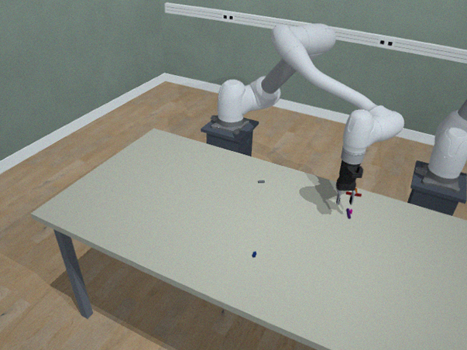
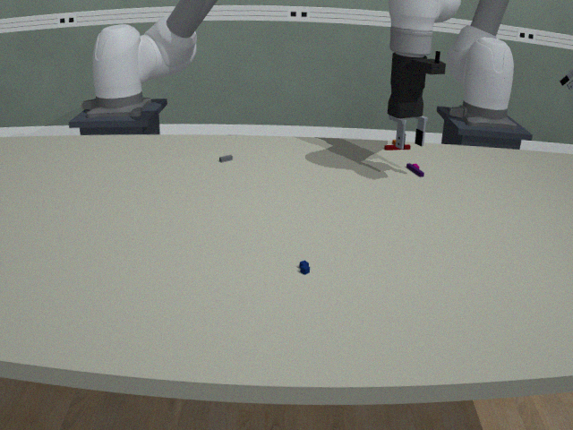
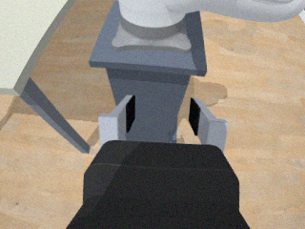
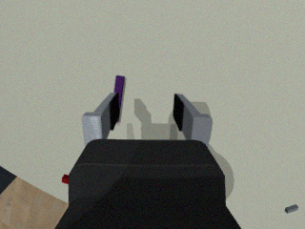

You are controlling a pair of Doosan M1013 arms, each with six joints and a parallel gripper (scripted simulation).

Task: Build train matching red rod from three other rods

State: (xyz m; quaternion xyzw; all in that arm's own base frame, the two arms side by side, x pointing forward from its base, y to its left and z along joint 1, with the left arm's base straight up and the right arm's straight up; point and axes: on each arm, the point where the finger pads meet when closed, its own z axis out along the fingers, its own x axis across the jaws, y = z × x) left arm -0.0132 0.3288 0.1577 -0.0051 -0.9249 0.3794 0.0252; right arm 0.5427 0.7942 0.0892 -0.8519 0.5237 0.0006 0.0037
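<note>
My right gripper is now 8 cm above the purple rod, 3 cm to the right of it and 3 cm past it. From my right hand the other things lie so: red rod (18 cm behind, 8 cm below, 2 cm to the left); orange rod (21 cm behind, 8 cm below, 2 cm to the left); magenta rod (8 cm below, 5 cm behind, 3 cm to the left).
</note>
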